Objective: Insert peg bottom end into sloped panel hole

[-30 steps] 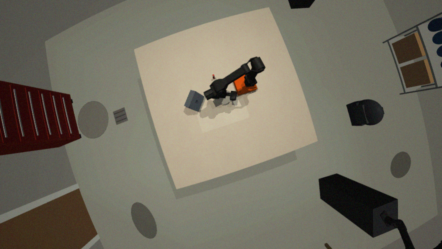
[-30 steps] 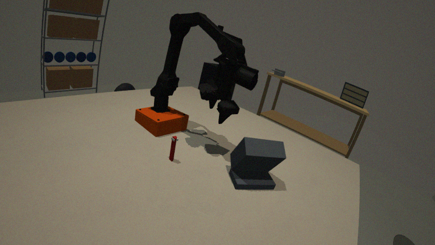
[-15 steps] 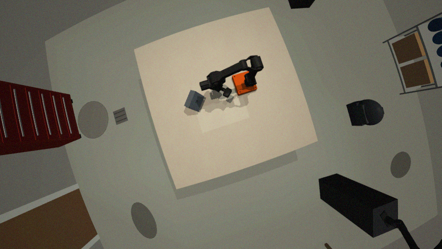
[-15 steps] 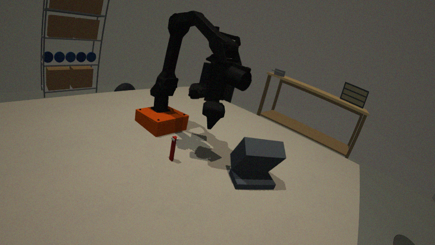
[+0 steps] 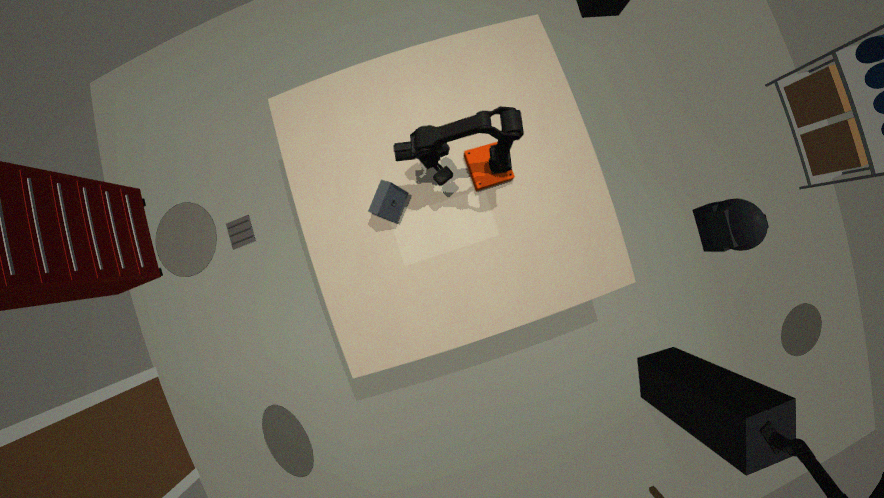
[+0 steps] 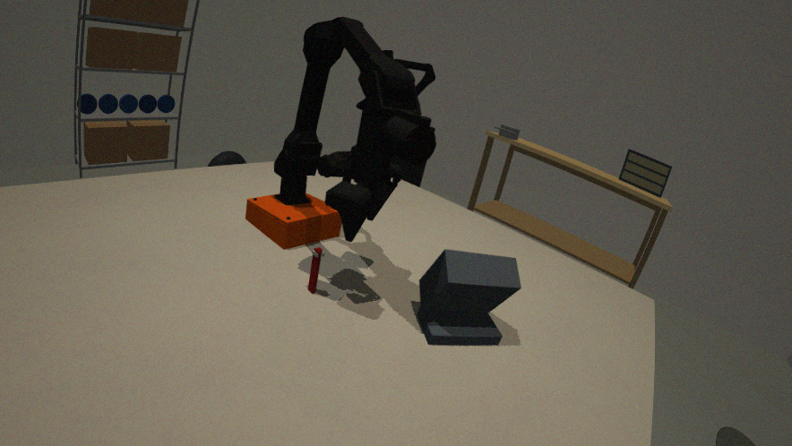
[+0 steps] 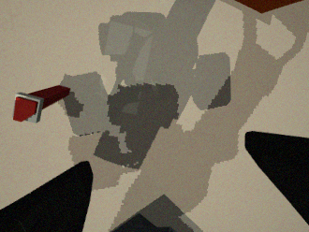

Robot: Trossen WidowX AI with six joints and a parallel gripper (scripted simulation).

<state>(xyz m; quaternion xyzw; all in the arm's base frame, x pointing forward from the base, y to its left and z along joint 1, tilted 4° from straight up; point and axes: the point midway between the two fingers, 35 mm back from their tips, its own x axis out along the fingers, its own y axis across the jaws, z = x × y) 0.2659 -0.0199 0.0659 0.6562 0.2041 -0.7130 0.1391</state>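
Right now the red peg is 90 mm to the right of my gripper tip, 50 mm below it and 10 mm ahead of it. The rest, counted from my gripper tip: grey sloped panel 190 mm ahead, 80 mm to the left, 20 mm below.
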